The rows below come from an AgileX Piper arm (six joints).
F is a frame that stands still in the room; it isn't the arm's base.
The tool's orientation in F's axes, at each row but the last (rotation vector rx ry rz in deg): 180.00 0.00 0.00; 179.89 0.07 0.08; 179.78 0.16 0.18; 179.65 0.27 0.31; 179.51 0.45 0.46; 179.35 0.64 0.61; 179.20 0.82 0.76; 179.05 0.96 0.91; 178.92 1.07 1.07
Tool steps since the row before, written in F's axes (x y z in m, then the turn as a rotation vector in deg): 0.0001 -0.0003 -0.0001 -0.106 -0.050 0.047; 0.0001 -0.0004 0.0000 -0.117 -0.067 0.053; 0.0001 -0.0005 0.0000 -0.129 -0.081 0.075; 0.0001 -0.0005 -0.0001 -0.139 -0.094 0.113; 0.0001 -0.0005 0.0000 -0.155 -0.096 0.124; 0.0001 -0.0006 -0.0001 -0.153 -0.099 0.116; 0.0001 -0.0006 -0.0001 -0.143 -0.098 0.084; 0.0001 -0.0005 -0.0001 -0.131 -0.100 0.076; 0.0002 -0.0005 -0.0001 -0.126 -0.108 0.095
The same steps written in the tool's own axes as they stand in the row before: 0.0001 0.0003 0.0001 -0.106 0.050 -0.047; 0.0001 0.0004 0.0000 -0.117 0.067 -0.053; 0.0001 0.0005 0.0000 -0.129 0.081 -0.075; 0.0001 0.0005 0.0001 -0.139 0.094 -0.113; 0.0001 0.0005 0.0000 -0.155 0.096 -0.124; 0.0001 0.0006 0.0001 -0.153 0.099 -0.116; 0.0001 0.0006 0.0001 -0.143 0.098 -0.084; 0.0001 0.0005 0.0001 -0.131 0.100 -0.076; 0.0002 0.0005 0.0001 -0.126 0.108 -0.094
